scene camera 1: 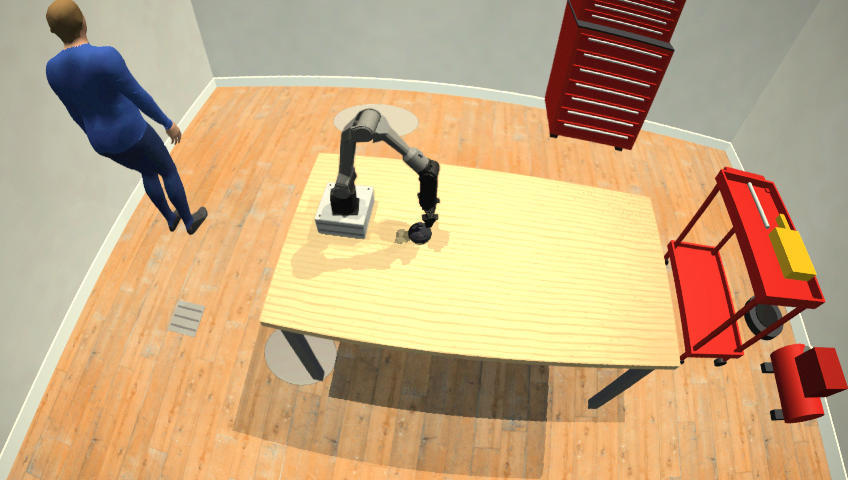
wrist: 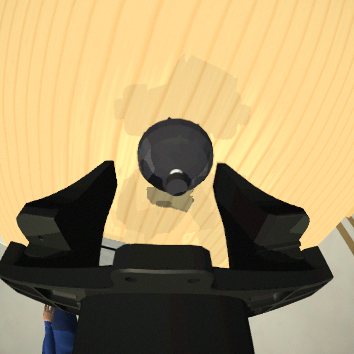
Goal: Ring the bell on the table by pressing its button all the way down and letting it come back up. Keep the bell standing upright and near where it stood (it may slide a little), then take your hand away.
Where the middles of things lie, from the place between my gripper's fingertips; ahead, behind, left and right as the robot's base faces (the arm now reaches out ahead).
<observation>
I see my gripper 50 mm above the dark round bell (wrist: pixel 170 145), 20 mm past it and 10 mm to the left of it.
</observation>
